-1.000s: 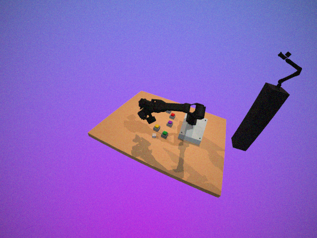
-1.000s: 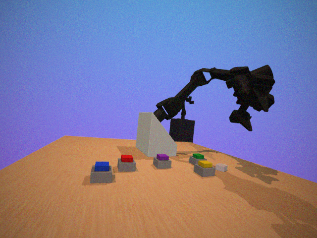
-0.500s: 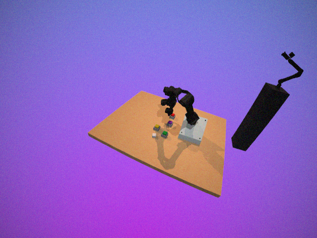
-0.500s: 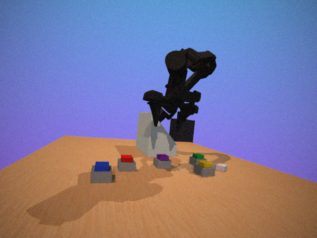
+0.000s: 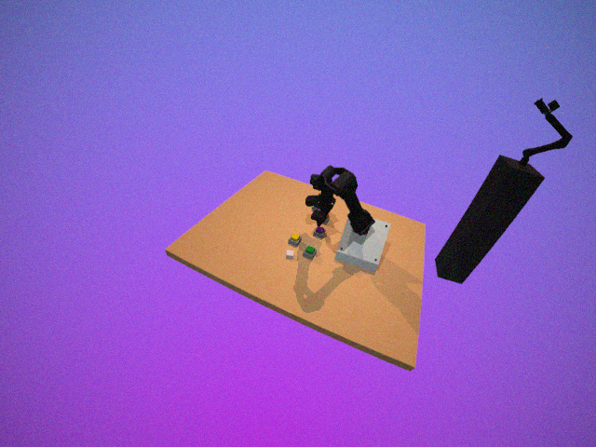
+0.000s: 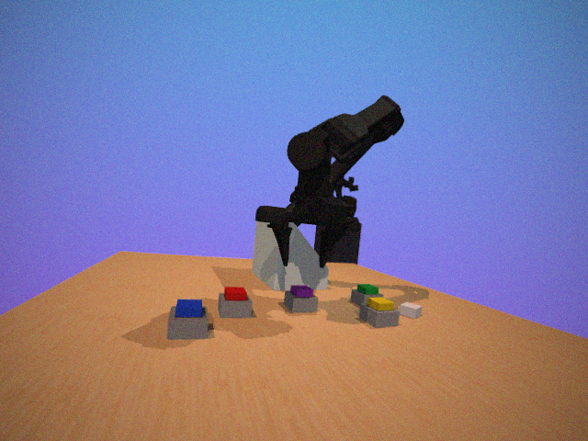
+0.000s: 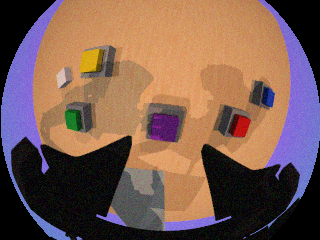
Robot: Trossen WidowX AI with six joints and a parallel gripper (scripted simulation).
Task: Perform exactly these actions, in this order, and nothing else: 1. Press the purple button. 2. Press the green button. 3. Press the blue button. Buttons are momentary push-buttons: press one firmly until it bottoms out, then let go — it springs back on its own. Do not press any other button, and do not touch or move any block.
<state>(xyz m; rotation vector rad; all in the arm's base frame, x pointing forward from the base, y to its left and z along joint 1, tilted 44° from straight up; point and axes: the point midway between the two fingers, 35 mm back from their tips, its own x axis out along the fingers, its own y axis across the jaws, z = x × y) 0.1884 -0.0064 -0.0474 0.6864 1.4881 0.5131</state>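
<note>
Right now my gripper tip is 50 mm above the purple button. Also, from my gripper tip: yellow button (110 mm to the left, 90 mm ahead, 50 mm below); green button (160 mm to the left, 50 mm below); red button (120 mm to the right, 50 mm below).
</note>
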